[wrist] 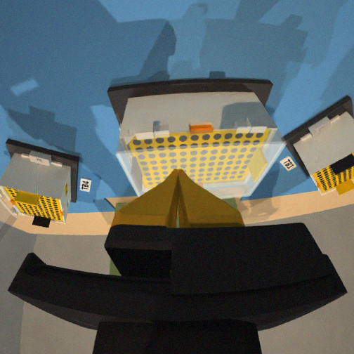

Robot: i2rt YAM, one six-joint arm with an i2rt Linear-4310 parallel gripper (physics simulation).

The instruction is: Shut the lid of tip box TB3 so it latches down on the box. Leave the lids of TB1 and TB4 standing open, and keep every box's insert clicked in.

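Observation:
The middle box, with no readable label, fits TB3 (pixel 192 111); it has grey walls and an orange latch piece (pixel 201 128). Its yellow insert (pixel 197 138) sits inside, level as far as I can see. Its clear lid (pixel 126 159) shows over most of the insert; its exact tilt is hard to tell. My gripper (pixel 177 175) is shut with its yellow fingertips together and holds nothing. The tips overlap the lower part of the lid in view; contact cannot be told. TB4 (pixel 37 175) is at the left and TB1 (pixel 327 142) at the right, partly cut off; their lids are hard to make out.
Each box has a dark base or rim strip on its far side. The label TB4 (pixel 85 184) and the label TB1 (pixel 288 163) lie on the blue surface (pixel 60 60). A tan edge strip (pixel 87 223) runs along the near side, with grey floor beyond. Shadows fall behind the boxes.

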